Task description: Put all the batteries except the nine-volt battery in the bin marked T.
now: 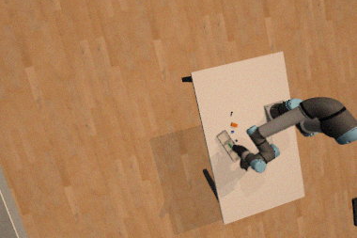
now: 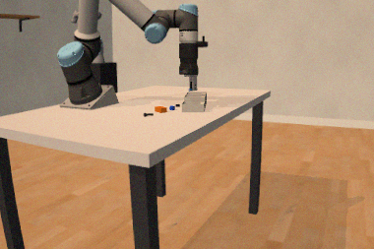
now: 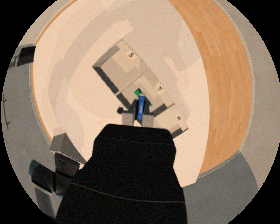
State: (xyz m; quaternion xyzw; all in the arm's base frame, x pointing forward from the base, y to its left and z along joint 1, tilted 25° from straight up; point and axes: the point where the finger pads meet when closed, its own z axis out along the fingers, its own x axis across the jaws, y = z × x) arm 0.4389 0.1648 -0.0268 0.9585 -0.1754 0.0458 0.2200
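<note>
Now: the blue cylinder 1 cm below my hand. Round my hand: grey bin: 1 cm ahead, 6 cm below; orange block: 7 cm behind, 14 cm to the right, 8 cm below; green piece: 7 cm below.
</note>
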